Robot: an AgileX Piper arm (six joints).
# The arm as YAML. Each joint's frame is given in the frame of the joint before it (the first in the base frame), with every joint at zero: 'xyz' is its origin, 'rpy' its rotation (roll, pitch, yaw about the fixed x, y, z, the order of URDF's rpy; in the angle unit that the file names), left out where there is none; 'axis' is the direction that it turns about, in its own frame. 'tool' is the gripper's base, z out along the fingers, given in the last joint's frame.
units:
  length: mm
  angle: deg
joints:
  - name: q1
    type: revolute
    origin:
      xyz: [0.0, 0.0, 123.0]
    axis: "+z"
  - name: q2
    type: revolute
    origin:
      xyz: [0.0, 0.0, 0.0]
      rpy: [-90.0, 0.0, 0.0]
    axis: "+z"
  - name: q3
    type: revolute
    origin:
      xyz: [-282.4, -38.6, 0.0]
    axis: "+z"
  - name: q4
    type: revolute
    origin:
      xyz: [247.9, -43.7, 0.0]
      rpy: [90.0, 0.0, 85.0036]
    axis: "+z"
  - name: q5
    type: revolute
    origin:
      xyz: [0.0, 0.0, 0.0]
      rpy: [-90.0, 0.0, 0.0]
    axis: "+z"
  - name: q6
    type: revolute
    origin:
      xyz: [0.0, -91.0, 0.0]
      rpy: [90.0, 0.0, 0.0]
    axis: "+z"
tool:
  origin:
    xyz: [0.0, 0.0, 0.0]
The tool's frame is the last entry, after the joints.
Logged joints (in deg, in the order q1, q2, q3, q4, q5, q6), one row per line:
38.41, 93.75, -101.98, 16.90, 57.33, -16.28
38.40, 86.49, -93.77, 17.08, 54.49, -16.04
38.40, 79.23, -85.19, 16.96, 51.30, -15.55
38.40, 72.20, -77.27, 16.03, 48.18, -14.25
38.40, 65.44, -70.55, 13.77, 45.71, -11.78
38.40, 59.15, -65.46, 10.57, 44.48, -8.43
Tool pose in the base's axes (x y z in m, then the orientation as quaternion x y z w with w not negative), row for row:
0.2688, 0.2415, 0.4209, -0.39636, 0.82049, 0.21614, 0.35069
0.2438, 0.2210, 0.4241, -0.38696, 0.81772, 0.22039, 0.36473
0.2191, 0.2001, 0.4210, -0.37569, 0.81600, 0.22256, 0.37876
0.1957, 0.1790, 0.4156, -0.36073, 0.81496, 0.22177, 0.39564
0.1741, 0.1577, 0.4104, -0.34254, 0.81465, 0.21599, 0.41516
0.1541, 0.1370, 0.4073, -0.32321, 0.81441, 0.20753, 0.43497
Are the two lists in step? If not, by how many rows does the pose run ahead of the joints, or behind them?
They are in step.
